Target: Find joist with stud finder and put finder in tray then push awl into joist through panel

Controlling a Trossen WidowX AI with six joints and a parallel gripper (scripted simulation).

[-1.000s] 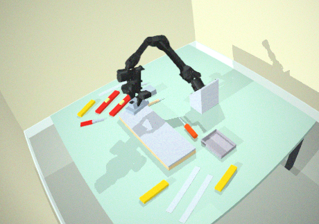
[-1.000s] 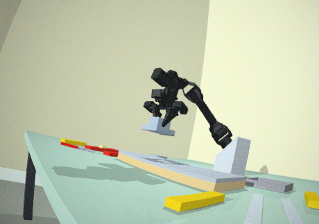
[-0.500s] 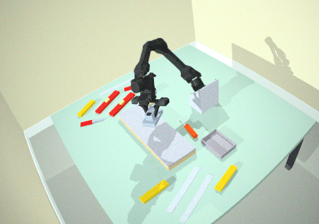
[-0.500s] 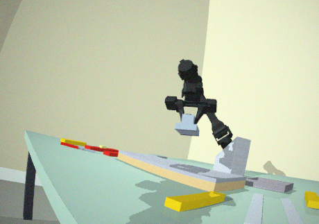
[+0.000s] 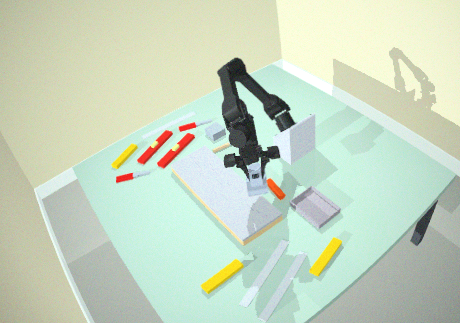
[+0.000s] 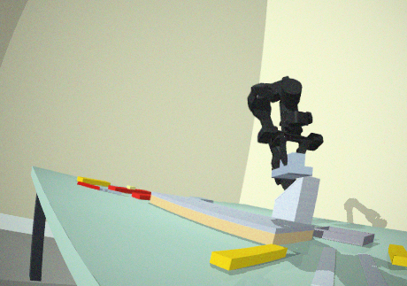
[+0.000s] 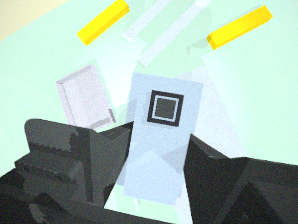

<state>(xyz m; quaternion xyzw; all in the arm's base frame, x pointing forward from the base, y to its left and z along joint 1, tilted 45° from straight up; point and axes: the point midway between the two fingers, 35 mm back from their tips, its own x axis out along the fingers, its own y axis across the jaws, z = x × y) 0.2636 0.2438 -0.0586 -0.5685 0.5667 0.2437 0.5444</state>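
Now: the square indicator 40 mm above my gripper tip, 20 mm to the left of it and 10 mm ahead of it. Also, from my gripper tip: orange-handled awl (170 mm below, 130 mm to the right, 110 mm behind); then stud finder (20 mm above); then grey tray (180 mm behind, 170 mm below, 100 mm to the left).
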